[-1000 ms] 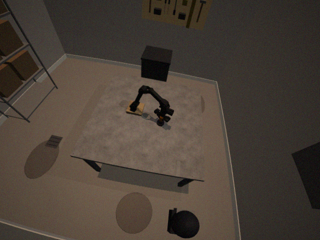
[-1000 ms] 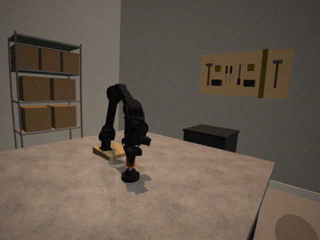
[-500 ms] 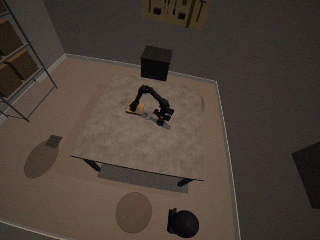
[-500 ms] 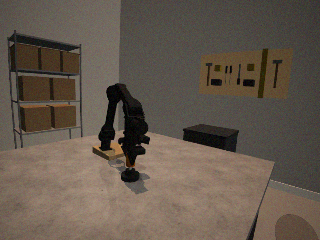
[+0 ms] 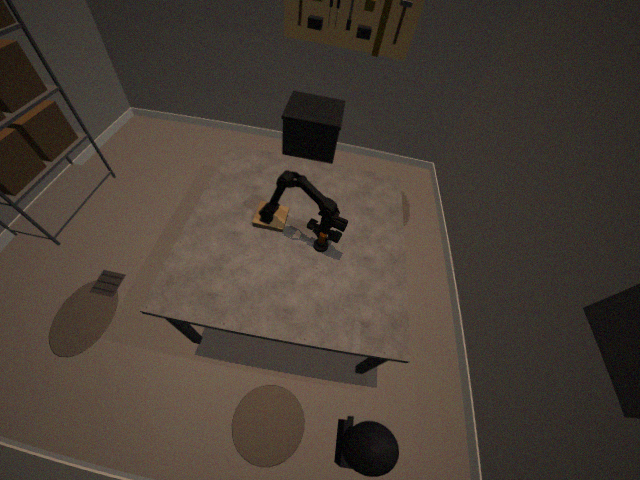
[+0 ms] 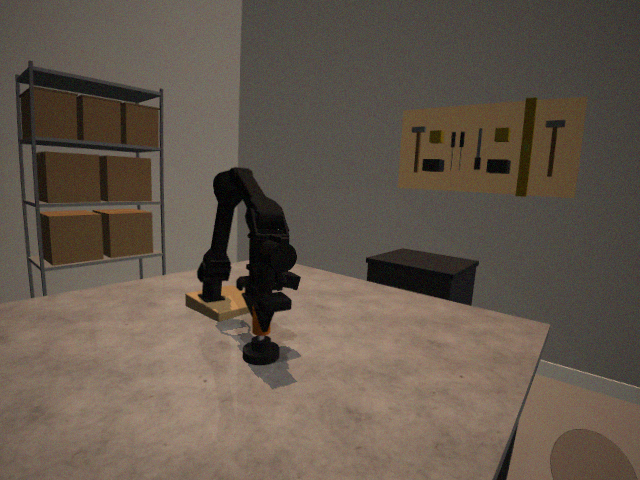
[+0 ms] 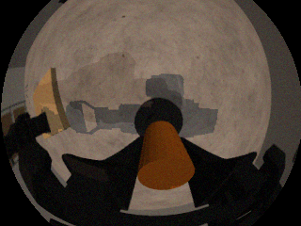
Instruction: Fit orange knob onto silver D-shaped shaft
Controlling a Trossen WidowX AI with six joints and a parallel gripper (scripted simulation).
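My gripper tip is 3 cm below the orange knob. Also, from my gripper tip: round black pedestal 4 cm below.
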